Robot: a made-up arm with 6 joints. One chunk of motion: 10 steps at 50 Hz.
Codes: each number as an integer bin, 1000 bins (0 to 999) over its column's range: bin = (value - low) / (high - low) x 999, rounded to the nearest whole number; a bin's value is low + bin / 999 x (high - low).
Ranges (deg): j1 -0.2..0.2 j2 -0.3..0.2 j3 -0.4..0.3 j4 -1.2..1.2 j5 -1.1..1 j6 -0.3..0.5
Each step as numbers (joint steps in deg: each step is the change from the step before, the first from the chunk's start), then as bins.
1 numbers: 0.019 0.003 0.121 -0.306 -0.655 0.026
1 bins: 547 605 744 372 212 407
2 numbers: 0.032 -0.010 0.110 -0.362 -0.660 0.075
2 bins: 579 579 728 349 209 468
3 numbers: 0.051 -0.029 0.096 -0.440 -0.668 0.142
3 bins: 627 541 708 316 206 552
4 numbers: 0.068 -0.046 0.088 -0.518 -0.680 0.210
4 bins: 669 507 696 284 200 637
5 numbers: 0.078 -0.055 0.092 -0.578 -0.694 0.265
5 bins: 694 490 702 259 193 706
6 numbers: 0.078 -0.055 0.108 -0.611 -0.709 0.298
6 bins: 694 490 725 245 186 747
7 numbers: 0.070 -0.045 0.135 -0.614 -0.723 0.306
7 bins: 674 509 764 244 179 757
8 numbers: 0.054 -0.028 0.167 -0.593 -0.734 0.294
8 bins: 634 543 809 253 174 742
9 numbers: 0.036 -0.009 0.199 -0.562 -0.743 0.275
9 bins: 589 581 855 266 170 718
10 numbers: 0.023 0.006 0.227 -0.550 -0.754 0.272
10 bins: 557 611 895 271 165 714
